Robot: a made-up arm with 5 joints.
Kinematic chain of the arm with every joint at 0, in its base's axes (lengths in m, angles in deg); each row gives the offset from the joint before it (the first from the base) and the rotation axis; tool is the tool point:
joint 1: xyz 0 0 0.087 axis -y
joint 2: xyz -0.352 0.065 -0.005 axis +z
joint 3: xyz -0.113 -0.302 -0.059 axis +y
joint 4: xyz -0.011 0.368 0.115 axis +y
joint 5: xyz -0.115 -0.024 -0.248 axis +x
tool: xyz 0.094 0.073 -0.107
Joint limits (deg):
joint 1: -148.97..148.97
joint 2: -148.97..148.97
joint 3: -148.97..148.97
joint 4: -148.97..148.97
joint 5: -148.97..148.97
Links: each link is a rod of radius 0.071 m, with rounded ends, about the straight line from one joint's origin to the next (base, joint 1, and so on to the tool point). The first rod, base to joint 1, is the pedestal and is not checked.
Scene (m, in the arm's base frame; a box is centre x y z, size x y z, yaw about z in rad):
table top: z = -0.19
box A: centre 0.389 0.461 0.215 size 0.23 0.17 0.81 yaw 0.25
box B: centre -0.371 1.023 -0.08 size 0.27 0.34 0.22 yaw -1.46
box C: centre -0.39 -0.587 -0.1 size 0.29 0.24 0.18 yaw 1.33
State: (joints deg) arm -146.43 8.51 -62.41 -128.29 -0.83
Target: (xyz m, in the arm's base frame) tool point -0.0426 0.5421 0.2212
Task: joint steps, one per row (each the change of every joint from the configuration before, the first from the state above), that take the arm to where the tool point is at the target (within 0.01 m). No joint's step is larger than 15 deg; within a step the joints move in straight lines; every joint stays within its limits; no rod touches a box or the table.
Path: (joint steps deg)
1: 14.57 -9.30 -10.41 -3.97 -1.32
2: 14.56 -9.29 -10.41 -3.96 -1.32
3: 14.57 -9.30 -10.40 -3.97 -1.32
4: 14.57 -9.29 -10.41 -3.96 -1.32
5: -1.70 -11.35 -0.63 -1.21 3.20
6: -1.70 -11.35 -0.62 -1.20 3.21
7: -1.69 -11.35 -0.62 -1.21 3.20
8: -1.70 -11.35 -0.63 -1.20 3.21
9: -12.36 -13.81 -6.66 0.00 9.57
10: -12.35 -13.82 -6.66 0.00 9.58

